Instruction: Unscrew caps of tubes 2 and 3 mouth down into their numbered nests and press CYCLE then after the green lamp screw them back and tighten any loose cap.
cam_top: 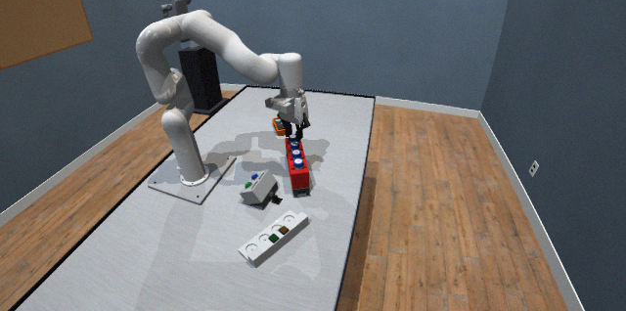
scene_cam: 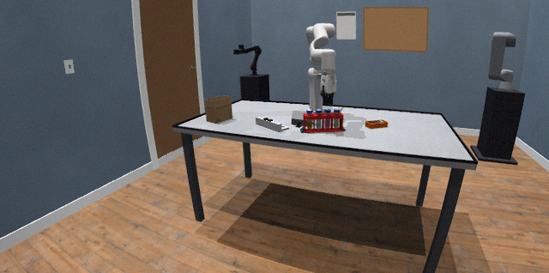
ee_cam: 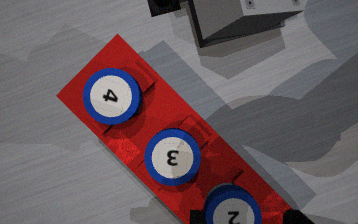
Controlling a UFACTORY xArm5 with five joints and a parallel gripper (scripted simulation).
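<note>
Now: hand 50 mm above the blue-rimmed cap. From my hand the other things lie so: grey key housing (180 mm to the right, 110 mm below, 80 mm behind); blue key (160 mm to the right, 100 mm below, 90 mm behind); green key (200 mm to the right, 100 mm below, 100 mm behind).
</note>
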